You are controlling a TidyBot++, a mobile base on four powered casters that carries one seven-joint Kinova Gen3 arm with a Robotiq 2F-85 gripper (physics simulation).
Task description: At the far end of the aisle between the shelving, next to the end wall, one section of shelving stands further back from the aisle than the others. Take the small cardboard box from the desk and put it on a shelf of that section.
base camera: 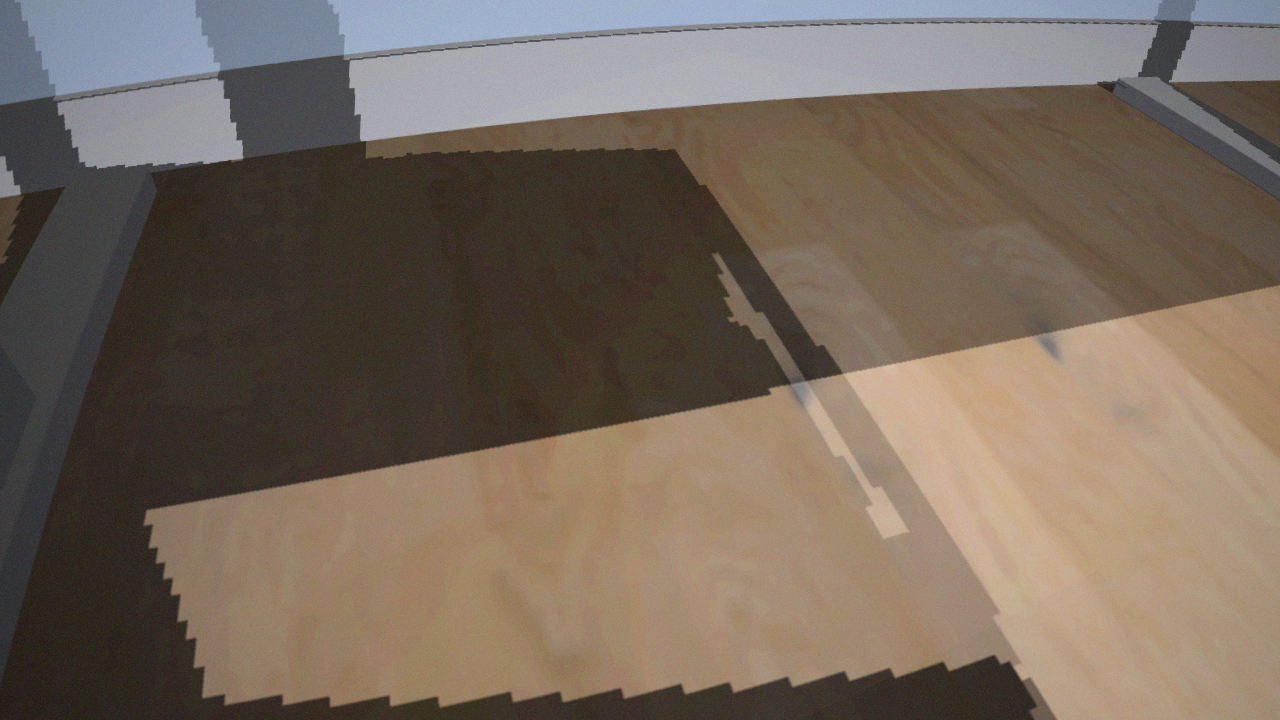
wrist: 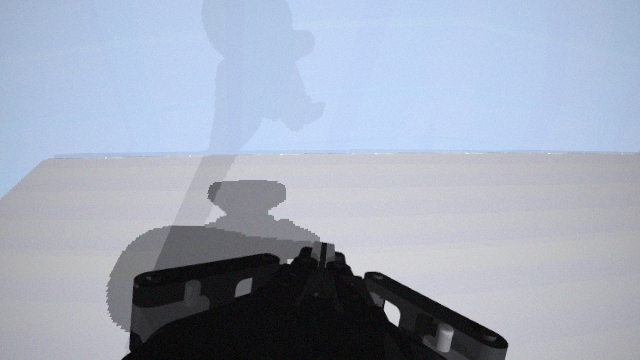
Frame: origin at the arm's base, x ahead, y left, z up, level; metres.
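Where they show: gripper, between the fingertips: (wrist: 322,256).
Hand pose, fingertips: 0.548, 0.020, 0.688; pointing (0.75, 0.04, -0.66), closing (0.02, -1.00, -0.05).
After its pixels a point has its place, as x, y, z.
My gripper (wrist: 322,256) @(0.548, 0.020, 0.688) is shut, with its two fingertips together and nothing between them. In the wrist view it reaches in from the bottom edge, in front of a pale grey surface (wrist: 475,225) @(0.717, -0.198, 0.546) with a straight far edge and a corner at the left. I cannot tell whether this surface is a table top or part of a wall. The small cardboard box does not show in either view. The set-back shelving section cannot be made out in either view.
In the base view a grey bar (base camera: 98,250) stands at the left and another grey bar (base camera: 1199,129) @(0.849, -0.756, -0.383) lies at the upper right. Between them is a wooden surface (base camera: 1118,429) @(0.397, -0.366, -0.404) with dark shadows. Behind are a white band (base camera: 716,71) @(0.902, -0.153, -0.365) and a blue wall (wrist: 450,75) @(0.914, -0.147, 0.696).
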